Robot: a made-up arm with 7 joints.
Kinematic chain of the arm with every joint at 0, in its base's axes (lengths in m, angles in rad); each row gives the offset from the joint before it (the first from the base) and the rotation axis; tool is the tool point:
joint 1: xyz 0 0.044 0 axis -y
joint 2: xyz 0 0.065 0 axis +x
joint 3: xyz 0 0 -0.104 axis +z
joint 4: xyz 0 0 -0.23 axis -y
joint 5: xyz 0 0 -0.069 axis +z
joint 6: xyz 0 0 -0.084 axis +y
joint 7: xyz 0 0 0 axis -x
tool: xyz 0 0 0
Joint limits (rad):
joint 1: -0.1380..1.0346
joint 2: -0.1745..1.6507
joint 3: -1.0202..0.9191
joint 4: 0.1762..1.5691
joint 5: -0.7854..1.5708
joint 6: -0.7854..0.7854
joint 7: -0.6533..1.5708
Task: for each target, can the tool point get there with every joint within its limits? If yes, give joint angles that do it. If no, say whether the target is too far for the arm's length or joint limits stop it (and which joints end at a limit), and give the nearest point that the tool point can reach.
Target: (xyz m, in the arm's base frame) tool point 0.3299 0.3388 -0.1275
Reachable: yes | joints 0.8082 0.5400 0.2120 1.1372 0.4183 -0.1673 0.6427
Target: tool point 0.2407 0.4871 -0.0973
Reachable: yes | joints 0.8738 1.1371 -0.6845 0.7404 0.0851 0.1982 -0.0859
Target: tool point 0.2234 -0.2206 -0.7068
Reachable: no: too far | nearest point 0.1385 -0.0241 -0.4382 | short by 0.344 m
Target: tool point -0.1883 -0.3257 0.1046
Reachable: no: joint limits stop it (at a limit: joint 1, joint 2, joint 3, joint 4) | nearest point 0.0371 -0.0774 -0.3146 | short by 0.537 m
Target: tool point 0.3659 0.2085 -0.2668
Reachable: yes | joints 0.7513 0.1274 0.4594 0.6713 -0.3432 0.4699 1.3411
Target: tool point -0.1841 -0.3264 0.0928
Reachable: no: joint limits stop it (at a limit: joint 1, joint 2, joint 3, joint 4) | nearest point 0.0371 -0.0774 -0.3146 | short by 0.526 m
